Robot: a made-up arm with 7 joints. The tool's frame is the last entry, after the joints.
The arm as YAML. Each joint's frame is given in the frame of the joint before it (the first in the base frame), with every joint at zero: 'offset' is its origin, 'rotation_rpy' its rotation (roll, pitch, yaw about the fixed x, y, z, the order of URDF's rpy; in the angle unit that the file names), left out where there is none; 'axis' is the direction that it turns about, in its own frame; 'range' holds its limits. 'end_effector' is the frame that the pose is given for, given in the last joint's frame.
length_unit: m
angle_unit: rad
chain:
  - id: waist
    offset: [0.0, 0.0, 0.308]
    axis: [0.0, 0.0, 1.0]
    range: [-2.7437, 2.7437]
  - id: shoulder
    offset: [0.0, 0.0, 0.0]
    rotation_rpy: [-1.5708, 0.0, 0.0]
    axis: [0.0, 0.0, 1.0]
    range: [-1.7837, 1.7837]
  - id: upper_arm
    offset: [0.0, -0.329, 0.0]
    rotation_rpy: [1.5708, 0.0, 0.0]
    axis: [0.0, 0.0, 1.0]
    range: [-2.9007, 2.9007]
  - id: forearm
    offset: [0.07, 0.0, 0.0]
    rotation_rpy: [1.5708, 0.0, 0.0]
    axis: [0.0, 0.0, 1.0]
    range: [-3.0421, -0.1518]
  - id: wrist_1
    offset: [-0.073, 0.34, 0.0]
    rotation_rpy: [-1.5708, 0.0, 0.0]
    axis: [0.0, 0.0, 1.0]
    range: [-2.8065, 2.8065]
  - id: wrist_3
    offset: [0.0, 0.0, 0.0]
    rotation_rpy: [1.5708, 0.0, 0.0]
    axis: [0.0, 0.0, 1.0]
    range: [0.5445, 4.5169]
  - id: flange
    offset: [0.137, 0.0, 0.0]
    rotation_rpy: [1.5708, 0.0, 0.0]
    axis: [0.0, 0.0, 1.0]
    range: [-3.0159, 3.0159]
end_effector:
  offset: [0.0, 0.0, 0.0]
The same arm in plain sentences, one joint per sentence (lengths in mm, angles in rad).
The arm has seven revolute joints in a row. What follows holds with every joint at zero, and every direction is one of the base frame's.
Joint 1 sits 308.0 mm along +z from the base frame's origin and rotates about +z, from -2.7437 to 2.7437 rad.
Joint 2 sits at the same point as joint 1 and rotates about +y, from -1.7837 to 1.7837 rad.
Joint 3 sits 329.0 mm along +z from joint 2 and rotates about +z, from -2.9007 to 2.9007 rad.
Joint 4 sits 70.0 mm along +x from joint 3 and rotates about -y, from -3.0421 to -0.1518 rad.
Joint 5 sits 73.0 mm along -x and 340.0 mm along +z from joint 4 and rotates about +z, from -2.8065 to 2.8065 rad.
Joint 6 sits at the same point as joint 5 and rotates about -y, from 0.5445 to 4.5169 rad.
Joint 7 sits 137.0 mm along +x from joint 6 and rotates about -z, from -3.0159 to 3.0159 rad.
The tool frame, which is the frame that the pose is given for, sits at the same point as joint 7; its axes are the base frame's turned by roll -3.1416, pitch 0.0000 and yaw 0.0000 rad (as in URDF: about the fixed x, then y, then z).

